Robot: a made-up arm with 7 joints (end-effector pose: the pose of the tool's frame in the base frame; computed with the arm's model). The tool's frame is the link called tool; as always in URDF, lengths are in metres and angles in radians.
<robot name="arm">
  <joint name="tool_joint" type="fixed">
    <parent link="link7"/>
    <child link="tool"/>
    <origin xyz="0 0 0" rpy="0 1.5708 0"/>
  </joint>
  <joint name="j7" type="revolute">
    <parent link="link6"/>
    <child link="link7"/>
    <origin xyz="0 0 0" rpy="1.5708 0 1.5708"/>
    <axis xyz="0 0 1"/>
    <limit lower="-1.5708" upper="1.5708" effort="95" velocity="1.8"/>
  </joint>
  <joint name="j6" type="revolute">
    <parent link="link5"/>
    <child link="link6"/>
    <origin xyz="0 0 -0.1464" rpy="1.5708 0 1.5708"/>
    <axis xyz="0 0 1"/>
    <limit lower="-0.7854" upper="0.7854" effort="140" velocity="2.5"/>
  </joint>
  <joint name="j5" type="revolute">
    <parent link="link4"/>
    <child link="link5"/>
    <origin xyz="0 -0.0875 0" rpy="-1.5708 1.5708 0"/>
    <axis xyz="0 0 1"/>
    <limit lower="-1.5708" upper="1.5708" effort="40" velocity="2.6"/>
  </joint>
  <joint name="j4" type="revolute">
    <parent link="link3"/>
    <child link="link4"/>
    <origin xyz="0 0 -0.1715" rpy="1.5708 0 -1.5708"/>
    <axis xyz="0 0 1"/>
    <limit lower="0" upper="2.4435" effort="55" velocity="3"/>
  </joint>
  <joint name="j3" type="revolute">
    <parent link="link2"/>
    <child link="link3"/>
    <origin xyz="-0.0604 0 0" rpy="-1.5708 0 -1.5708"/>
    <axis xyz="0 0 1"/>
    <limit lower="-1.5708" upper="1.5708" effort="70" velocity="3.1"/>
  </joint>
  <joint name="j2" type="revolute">
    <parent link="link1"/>
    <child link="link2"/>
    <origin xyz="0 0 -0.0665" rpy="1.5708 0 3.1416"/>
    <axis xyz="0 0 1"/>
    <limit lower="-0.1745" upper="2" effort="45" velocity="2.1"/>
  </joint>
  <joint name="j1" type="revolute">
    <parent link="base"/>
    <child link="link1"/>
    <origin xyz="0 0.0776 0" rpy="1.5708 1.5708 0"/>
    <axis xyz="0 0 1"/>
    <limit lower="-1.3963" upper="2" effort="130" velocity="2.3"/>
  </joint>
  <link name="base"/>
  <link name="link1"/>
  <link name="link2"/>
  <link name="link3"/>
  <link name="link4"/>
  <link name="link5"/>
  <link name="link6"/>
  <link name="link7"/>
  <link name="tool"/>
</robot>
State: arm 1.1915 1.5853 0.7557 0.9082 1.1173 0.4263 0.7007
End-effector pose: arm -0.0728 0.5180 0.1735 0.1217 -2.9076 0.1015
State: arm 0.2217 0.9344 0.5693 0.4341 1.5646 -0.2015 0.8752
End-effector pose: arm 0.1295 0.5328 -0.1976 -0.1066 -2.2401 0.8890
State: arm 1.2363 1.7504 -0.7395 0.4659 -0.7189 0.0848 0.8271
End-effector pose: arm 0.0169 0.5905 0.0763 1.0528 0.1829 -0.2117
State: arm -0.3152 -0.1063 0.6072 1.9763 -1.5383 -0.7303 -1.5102
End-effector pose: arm 0.1207 0.2512 -0.1991 -2.0425 2.3121 0.1492
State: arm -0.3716 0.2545 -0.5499 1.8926 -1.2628 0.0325 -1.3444
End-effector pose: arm 0.1102 0.0716 -0.2383 1.2822 -2.3771 -0.2371
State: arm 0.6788 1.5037 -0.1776 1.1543 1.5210 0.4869 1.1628
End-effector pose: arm 0.2013 0.4674 0.0858 -0.7864 -1.5770 -0.4990
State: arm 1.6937 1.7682 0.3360 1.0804 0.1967 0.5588 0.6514
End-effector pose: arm -0.1567 0.4662 0.1769 1.1608 -2.1397 0.6429
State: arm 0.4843 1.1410 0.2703 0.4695 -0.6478 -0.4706 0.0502
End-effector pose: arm 0.1638 0.5563 -0.0922 1.3400 -0.9234 -0.6201
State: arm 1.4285 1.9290 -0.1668 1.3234 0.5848 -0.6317 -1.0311
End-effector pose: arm -0.0337 0.4281 0.2307 -1.2773 1.9202 -0.6425
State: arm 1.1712 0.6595 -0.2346 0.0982 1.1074 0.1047 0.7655
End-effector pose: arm 0.3500 0.4246 -0.1236 -0.6080 -1.6704 0.4959
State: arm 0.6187 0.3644 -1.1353 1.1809 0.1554 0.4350 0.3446
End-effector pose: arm 0.2887 0.0752 -0.2482 -0.1416 -0.7542 -1.2444
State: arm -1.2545 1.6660 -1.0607 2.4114 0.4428 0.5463 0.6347
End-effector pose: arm -0.0999 0.2144 -0.1129 -1.3480 1.0471 -0.8379
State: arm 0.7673 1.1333 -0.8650 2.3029 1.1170 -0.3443 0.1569
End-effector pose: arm 0.1867 0.1564 -0.0310 -1.0292 -1.9277 -0.9498
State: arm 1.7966 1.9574 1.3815 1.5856 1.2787 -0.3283 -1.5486
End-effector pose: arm -0.3011 0.2691 -0.0240 0.8305 0.8896 -0.7205
